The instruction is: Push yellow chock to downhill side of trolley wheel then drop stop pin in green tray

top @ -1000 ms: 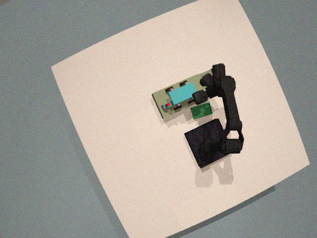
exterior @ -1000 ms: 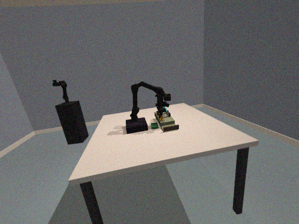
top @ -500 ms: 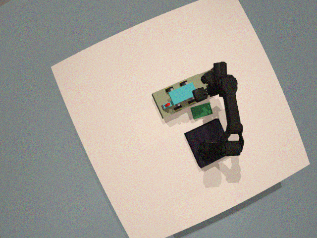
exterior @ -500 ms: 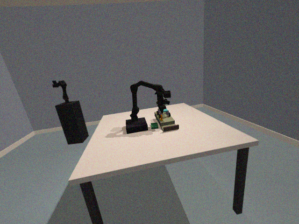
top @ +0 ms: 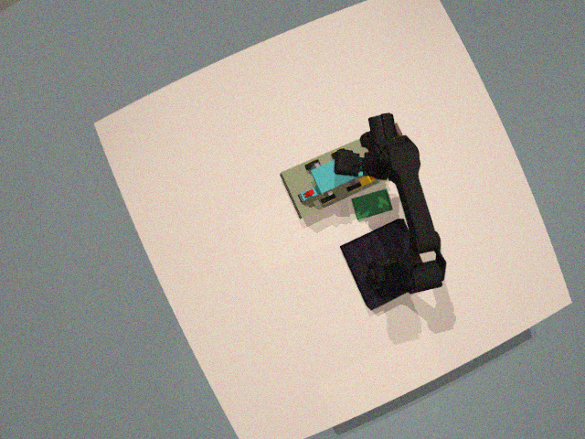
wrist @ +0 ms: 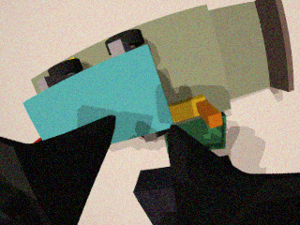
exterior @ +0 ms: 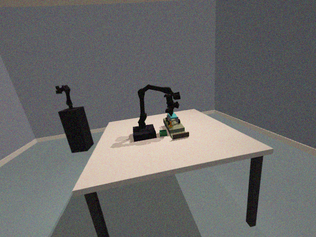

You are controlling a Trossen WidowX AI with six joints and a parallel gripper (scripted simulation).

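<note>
Now: gripper tip 2 cm past the red-headed stop pin, 15 cm to the right of it and 4 cm above it. Round my gripper tip: green tray 11 cm behind, 5 cm to the right, 18 cm below; ramp 1 cm ahead, 6 cm to the left, 12 cm below; teal trolley 1 cm ahead, 6 cm to the left, 6 cm below.
</note>
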